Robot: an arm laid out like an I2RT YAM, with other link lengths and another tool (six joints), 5 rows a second.
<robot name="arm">
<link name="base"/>
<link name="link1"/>
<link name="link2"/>
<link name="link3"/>
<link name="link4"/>
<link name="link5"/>
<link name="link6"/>
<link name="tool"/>
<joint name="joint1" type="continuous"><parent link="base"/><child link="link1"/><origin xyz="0 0 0.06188"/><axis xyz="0 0 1"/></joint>
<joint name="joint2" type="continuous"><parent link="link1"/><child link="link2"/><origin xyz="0.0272 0.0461 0.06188"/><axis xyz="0 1 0"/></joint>
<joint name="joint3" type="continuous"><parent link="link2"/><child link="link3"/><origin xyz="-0.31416 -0.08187 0"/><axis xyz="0 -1 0"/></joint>
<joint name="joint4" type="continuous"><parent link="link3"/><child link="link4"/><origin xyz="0.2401 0.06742 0.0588"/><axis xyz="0 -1 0"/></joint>
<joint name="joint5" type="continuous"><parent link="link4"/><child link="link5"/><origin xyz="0.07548 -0.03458 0.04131"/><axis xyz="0 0 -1"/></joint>
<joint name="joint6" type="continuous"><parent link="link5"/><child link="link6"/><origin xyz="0.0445 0 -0.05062"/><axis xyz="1 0 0"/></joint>
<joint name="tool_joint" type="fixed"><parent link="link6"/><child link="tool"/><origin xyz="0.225 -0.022 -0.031" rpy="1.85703 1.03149 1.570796"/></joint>
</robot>
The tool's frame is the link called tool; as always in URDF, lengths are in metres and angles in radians. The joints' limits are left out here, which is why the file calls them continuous.
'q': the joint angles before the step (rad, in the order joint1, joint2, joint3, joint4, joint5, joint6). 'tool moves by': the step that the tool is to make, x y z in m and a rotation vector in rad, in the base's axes. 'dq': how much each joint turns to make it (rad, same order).
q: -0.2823, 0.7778, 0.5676, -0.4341, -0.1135, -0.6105
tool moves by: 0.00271, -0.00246, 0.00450, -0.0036, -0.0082, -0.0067
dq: 0.0000, 0.0060, 0.0092, 0.0061, 0.0061, 0.0031
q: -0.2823, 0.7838, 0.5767, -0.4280, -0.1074, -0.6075
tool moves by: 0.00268, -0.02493, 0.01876, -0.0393, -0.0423, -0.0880
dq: 0.0001, 0.0001, 0.0169, 0.0366, 0.0872, 0.0291
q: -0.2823, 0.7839, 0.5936, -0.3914, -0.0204, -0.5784
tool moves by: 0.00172, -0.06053, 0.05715, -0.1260, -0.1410, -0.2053
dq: 0.0000, -0.0016, 0.0138, 0.1534, 0.2192, 0.0261
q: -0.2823, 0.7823, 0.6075, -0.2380, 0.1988, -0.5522
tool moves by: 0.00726, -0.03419, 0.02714, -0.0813, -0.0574, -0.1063
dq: 0.0001, 0.0689, -0.0016, 0.1535, 0.1216, -0.0199
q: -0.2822, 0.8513, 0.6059, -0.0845, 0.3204, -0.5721
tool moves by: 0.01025, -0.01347, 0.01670, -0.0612, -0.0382, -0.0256
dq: -0.0016, 0.0445, -0.0168, 0.1288, 0.0370, -0.0413
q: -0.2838, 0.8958, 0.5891, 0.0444, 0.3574, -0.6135
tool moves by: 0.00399, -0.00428, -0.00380, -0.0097, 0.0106, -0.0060
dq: -0.0046, 0.0292, -0.0077, 0.0338, 0.0046, -0.0123
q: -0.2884, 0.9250, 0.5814, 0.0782, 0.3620, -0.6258
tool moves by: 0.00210, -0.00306, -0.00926, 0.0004, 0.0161, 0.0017
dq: -0.0152, 0.0215, -0.0169, 0.0260, -0.0151, -0.0093
